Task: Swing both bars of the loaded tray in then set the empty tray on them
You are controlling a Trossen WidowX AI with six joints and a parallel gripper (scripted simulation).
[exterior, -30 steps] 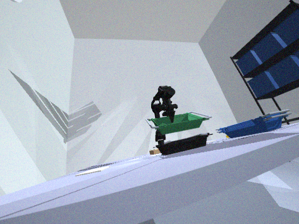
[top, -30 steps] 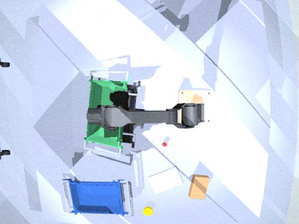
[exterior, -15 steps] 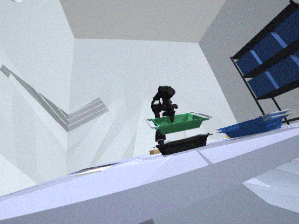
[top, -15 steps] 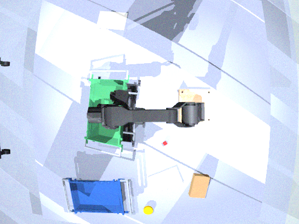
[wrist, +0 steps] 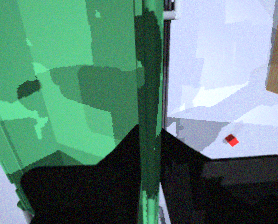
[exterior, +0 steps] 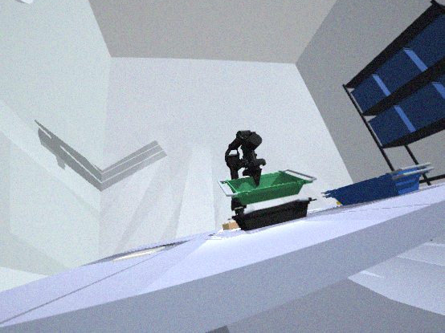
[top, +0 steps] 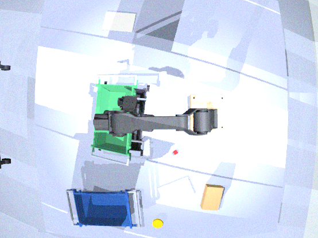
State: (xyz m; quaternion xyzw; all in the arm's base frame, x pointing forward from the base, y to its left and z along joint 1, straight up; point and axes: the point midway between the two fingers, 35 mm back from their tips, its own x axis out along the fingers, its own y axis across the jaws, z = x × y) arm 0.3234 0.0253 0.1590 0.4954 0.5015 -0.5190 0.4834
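Right now the green tray is 8 cm ahead of my gripper tip and 1 cm below it. From my gripper tip the other things lie so: yellow disc 51 cm to the left, 15 cm below, 13 cm behind; red block 19 cm behind, 15 cm below, 14 cm to the left; tan box 38 cm behind, 35 cm to the left, 13 cm below.
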